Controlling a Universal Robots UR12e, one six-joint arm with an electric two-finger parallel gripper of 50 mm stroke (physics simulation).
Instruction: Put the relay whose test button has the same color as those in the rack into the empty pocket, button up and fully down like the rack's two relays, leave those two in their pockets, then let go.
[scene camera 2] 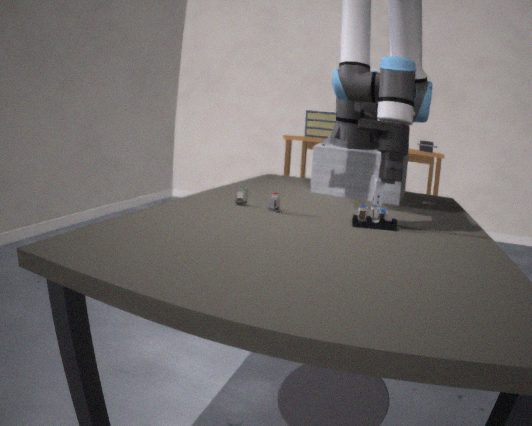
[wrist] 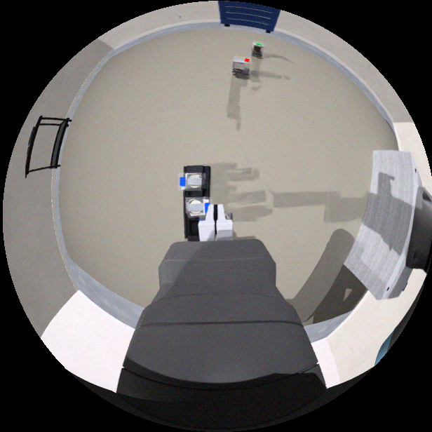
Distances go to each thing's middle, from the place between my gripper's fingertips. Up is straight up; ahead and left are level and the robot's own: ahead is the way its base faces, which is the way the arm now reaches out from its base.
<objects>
My gripper is now 30 mm short of the black rack (wrist: 190, 223) and 30 mm above it.
</objects>
